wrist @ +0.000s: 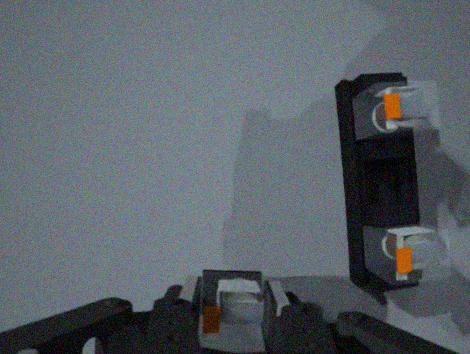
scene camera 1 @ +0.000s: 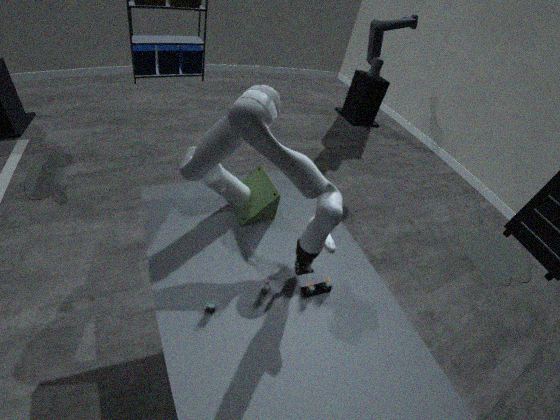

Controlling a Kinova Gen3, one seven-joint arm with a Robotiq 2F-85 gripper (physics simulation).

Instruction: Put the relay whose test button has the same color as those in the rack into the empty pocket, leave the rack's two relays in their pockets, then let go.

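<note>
My gripper is shut on a clear-cased relay with an orange test button, in the lower middle of the wrist view. The held relay cannot be made out in the scene view. The black rack lies to the right in the wrist view; the gripper is beside it, above the table. An orange-button relay sits in one end pocket and another orange-button relay in the other. The empty pocket is between them. A red-button relay and a green-button relay stand left of the rack.
The grey table top carries the rack and the loose relays, with arm shadows across it. A green block is by the arm's base. A shelf unit, a second robot arm on a black pedestal and dark slatted furniture stand farther off.
</note>
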